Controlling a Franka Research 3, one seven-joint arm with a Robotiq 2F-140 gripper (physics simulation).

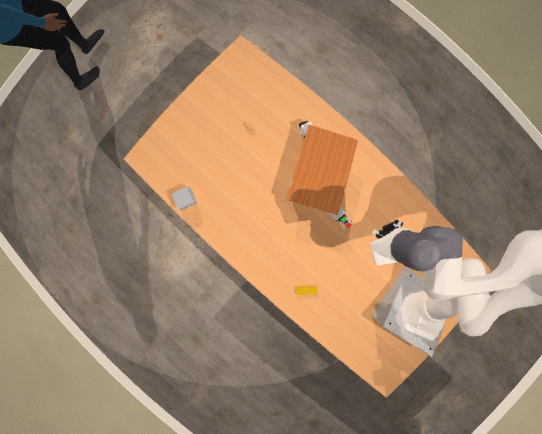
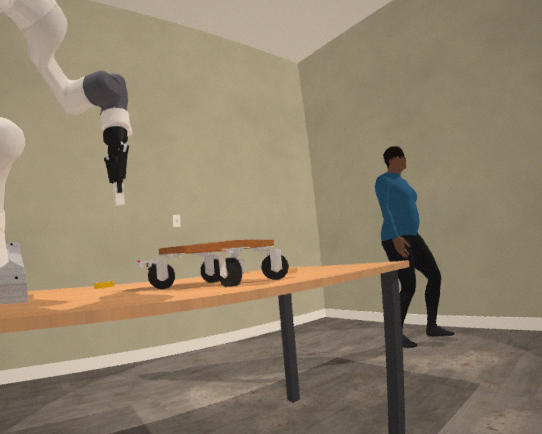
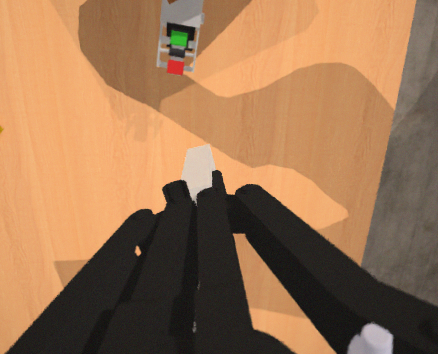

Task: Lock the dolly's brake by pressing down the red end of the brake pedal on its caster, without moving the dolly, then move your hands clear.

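Observation:
The dolly [image 1: 327, 162] [image 2: 215, 247] has an orange-brown wooden deck and black wheels and stands upright on the table. The brake pedal's red end [image 1: 348, 225] [image 2: 139, 261] [image 3: 175, 67] sticks out from the caster at the dolly's corner nearest the arm. The pedal's green end [image 1: 343, 219] [image 3: 179, 38] is beside it, closer to the deck. Whether the pedal is tilted down is too small to tell. My gripper [image 1: 376, 233] [image 2: 119, 199] [image 3: 203, 164] is shut and empty, pointing down. It hangs well above the table, off to the arm's side of the pedal, touching nothing.
A yellow block [image 1: 306, 290] [image 2: 104, 285] lies on the table [image 1: 215, 200]. A grey block [image 1: 183, 198] is near one long edge, and a small wooden piece [image 1: 248, 127] lies beyond the dolly. A person [image 1: 60, 42] [image 2: 398, 205] stands past the table's far end.

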